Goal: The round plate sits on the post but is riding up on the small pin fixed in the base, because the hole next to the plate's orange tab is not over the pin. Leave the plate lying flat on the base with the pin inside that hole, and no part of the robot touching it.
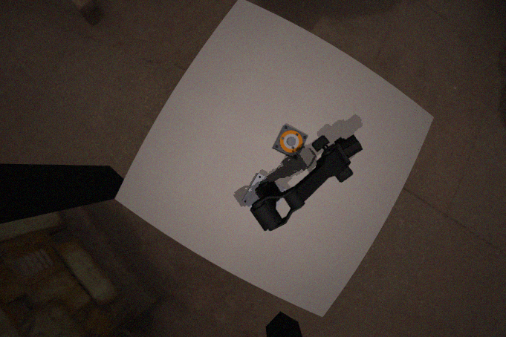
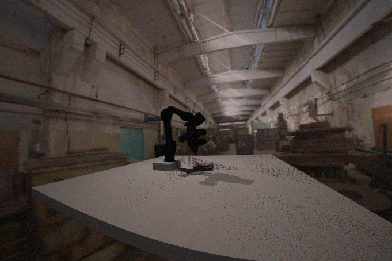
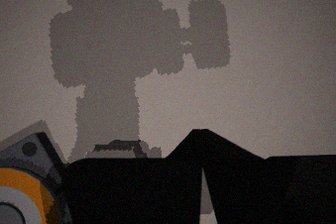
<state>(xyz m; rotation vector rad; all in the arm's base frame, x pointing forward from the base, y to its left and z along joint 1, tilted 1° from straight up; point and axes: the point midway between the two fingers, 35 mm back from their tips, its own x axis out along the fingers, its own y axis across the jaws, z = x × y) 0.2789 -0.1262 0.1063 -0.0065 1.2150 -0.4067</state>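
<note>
My gripper tip is now 16 cm to the right of the plate, 9 cm above it and 4 cm past it. The rest, counted from my gripper tip: base: 18 cm to the left, 11 cm below, 3 cm behind.
</note>
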